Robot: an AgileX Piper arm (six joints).
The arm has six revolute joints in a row. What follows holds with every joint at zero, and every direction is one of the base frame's.
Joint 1 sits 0.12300 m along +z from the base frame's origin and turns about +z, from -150.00 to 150.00 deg.
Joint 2 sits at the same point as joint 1 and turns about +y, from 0.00 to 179.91 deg.
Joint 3 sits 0.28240 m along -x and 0.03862 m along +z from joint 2 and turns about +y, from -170.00 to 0.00 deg.
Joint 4 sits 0.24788 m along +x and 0.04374 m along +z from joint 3 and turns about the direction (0.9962, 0, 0.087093), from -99.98 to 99.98 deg.
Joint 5 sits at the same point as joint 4 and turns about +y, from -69.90 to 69.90 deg.
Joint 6 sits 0.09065 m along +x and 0.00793 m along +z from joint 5 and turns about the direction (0.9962, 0, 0.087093), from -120.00 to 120.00 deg.
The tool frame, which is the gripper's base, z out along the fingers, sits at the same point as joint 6; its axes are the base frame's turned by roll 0.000, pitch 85.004 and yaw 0.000 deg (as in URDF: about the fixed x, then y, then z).
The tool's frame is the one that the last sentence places.
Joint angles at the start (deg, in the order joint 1, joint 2, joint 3, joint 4, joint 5, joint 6):
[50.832, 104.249, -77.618, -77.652, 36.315, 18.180]
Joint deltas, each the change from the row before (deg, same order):
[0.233, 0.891, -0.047, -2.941, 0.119, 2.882]
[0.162, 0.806, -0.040, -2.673, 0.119, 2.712]
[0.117, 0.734, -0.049, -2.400, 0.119, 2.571]
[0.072, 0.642, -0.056, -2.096, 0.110, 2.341]
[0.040, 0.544, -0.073, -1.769, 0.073, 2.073]
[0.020, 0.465, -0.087, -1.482, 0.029, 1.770]
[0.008, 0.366, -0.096, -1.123, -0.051, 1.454]
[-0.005, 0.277, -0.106, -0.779, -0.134, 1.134]
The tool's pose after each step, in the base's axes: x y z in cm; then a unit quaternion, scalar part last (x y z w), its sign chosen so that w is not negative. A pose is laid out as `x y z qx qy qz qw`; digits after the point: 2 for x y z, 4 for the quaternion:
30.25 28.96 27.38 -0.5750 0.6067 -0.2915 0.4651
30.40 29.25 27.05 -0.5716 0.6032 -0.2948 0.4717
30.54 29.51 26.75 -0.5679 0.6007 -0.2969 0.4780
30.68 29.72 26.49 -0.5640 0.5989 -0.2982 0.4840
30.80 29.90 26.28 -0.5603 0.5977 -0.2984 0.4896
30.91 30.06 26.11 -0.5571 0.5968 -0.2981 0.4946
30.99 30.19 25.98 -0.5543 0.5965 -0.2967 0.4989
31.06 30.30 25.89 -0.5521 0.5967 -0.2945 0.5024

